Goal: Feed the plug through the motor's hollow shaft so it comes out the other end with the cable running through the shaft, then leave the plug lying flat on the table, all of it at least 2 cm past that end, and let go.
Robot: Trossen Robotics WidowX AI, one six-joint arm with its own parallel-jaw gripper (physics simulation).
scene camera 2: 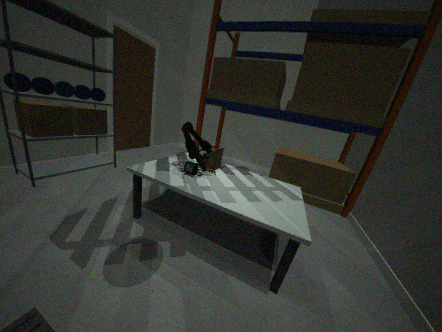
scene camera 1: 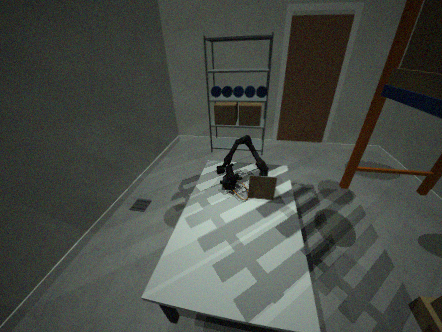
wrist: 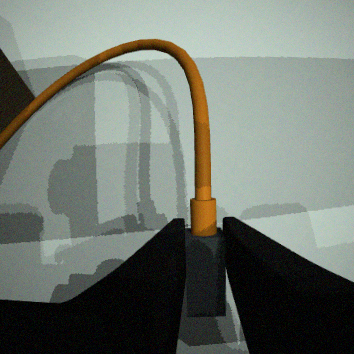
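Where they show: gripper, fingertip midpoint: [scene camera 2: 205,170] [scene camera 1: 233,190] [wrist: 203,228]; arm's base at its link origin: [scene camera 2: 211,154] [scene camera 1: 263,178].
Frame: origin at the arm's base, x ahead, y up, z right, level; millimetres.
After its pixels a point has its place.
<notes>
My gripper [wrist: 203,228] {x 232, y -90, z -101 mm} is shut on the plug [wrist: 205,277] {x 244, y -88, z -88 mm}, a dark grey block with an orange collar, in the wrist view. The orange cable [wrist: 202,155] {x 215, y -79, z -120 mm} leaves the collar, arches over and runs down to the left; in scene camera 1 the cable [scene camera 1: 242,196] {x 150, y -104, z -165 mm} loops beside the brown block. The dark motor [scene camera 2: 191,168] {x 342, y -74, z -31 mm} [scene camera 1: 229,183] stands on the table close to the arm's hand. The motor does not show in the wrist view. Its shaft opening and the plug's distance from it are too small and dark to tell in the scene views.
An upright brown block [scene camera 1: 262,188] {x -2, y -31, z -92 mm} [scene camera 2: 215,159] {x 72, y -17, z -99 mm} stands on the table [scene camera 1: 200,280] {x 248, y -141, z -814 mm} [scene camera 2: 280,220] {x 431, y -141, z -804 mm} beside the cable, near the arm's base. Its edge [wrist: 10,95] {x 106, y -121, z -91 mm} shows at the left of the wrist view. Shadows cross the table top.
</notes>
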